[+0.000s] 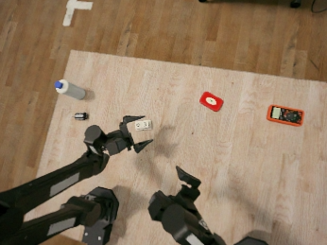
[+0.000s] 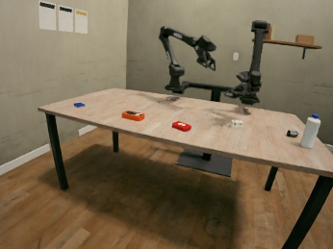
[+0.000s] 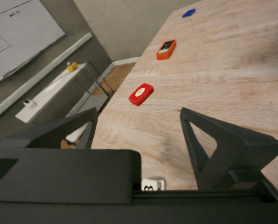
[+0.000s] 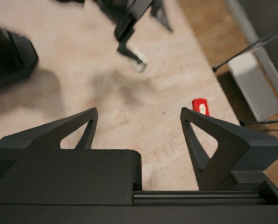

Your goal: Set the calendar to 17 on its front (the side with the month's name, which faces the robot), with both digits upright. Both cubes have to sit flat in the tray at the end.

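My left hand is 18 cm above the white tray, 8 cm to the right of it and 1 cm short of it. Also, from my left hand: blue item (98 cm to the right, 20 cm ahead, 18 cm below); then red flat object (20 cm to the right, 18 cm below, 18 cm ahead).
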